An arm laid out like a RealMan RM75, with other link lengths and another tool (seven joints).
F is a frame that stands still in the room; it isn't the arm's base.
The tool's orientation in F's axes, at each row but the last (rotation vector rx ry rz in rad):
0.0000 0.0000 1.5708
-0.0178 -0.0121 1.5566
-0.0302 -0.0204 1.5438
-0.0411 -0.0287 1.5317
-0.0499 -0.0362 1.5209
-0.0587 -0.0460 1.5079
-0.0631 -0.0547 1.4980
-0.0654 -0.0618 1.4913
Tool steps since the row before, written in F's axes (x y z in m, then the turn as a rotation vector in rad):
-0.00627 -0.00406 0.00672 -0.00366 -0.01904 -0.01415
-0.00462 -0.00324 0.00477 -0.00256 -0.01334 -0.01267
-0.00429 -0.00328 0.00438 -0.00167 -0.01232 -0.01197
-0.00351 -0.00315 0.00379 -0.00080 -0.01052 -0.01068
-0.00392 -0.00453 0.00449 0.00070 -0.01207 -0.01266
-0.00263 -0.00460 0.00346 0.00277 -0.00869 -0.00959
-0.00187 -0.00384 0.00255 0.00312 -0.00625 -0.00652
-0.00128 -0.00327 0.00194 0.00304 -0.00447 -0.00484
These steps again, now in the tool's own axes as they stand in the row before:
-0.00406 0.00627 0.00672 -0.01904 0.00366 -0.01415
-0.00332 0.00448 0.00484 -0.01333 0.00261 -0.01267
-0.00342 0.00406 0.00449 -0.01229 0.00173 -0.01199
-0.00331 0.00321 0.00391 -0.01047 0.00087 -0.01073
-0.00475 0.00344 0.00465 -0.01193 -0.00059 -0.01280
-0.00478 0.00210 0.00358 -0.00844 -0.00265 -0.00984
-0.00397 0.00139 0.00265 -0.00599 -0.00306 -0.00679
-0.00336 0.00086 0.00202 -0.00422 -0.00297 -0.00510

